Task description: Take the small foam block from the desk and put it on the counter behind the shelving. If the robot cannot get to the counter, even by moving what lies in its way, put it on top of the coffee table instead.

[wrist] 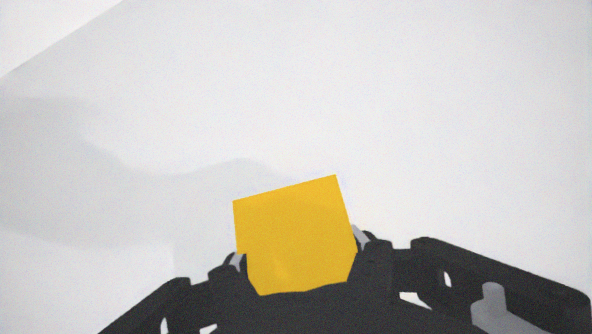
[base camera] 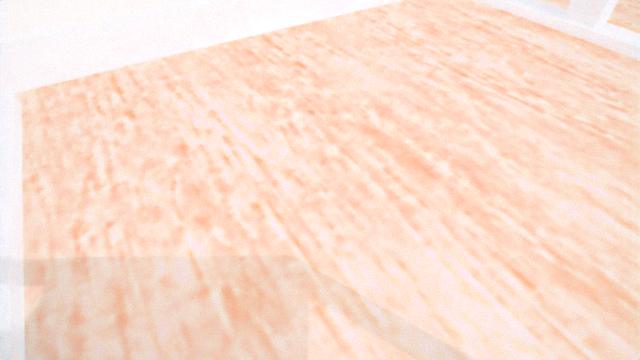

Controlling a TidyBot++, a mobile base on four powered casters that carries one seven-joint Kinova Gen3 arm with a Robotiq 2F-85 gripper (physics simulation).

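Frame: origin at the arm's base, x down, y ahead, z right, level; metres.
Where they show: gripper, fingertip midpoint: point(wrist: 300, 248).
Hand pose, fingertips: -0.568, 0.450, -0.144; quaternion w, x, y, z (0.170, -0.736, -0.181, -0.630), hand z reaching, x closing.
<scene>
After its pixels a point has its place, as x, y, z.
The small foam block point(wrist: 295, 230) {-0.599, 0.454, -0.141} is yellow and shows at the lower middle of the wrist view, over the pale desk top point(wrist: 425, 115) {-0.553, 0.537, -0.040}. My gripper point(wrist: 300, 248) {-0.568, 0.450, -0.144} is shut on the block, with one finger against its left side and the other against its right side. The lower part of the block is hidden behind the gripper's dark body. Whether the block touches the desk cannot be told. The counter, the shelving and the coffee table cannot be made out in these views.
The base camera shows a wood-grain floor point(base camera: 350, 165) {0.396, 0.499, 0.045}, very bright and washed out. A white wall-like surface point(base camera: 150, 30) {0.335, 0.864, -0.355} borders it at the upper left, and white framing point(base camera: 560, 27) {0.388, 0.998, 0.610} stands at the upper right. Grey shadows lie across the desk and the floor.
</scene>
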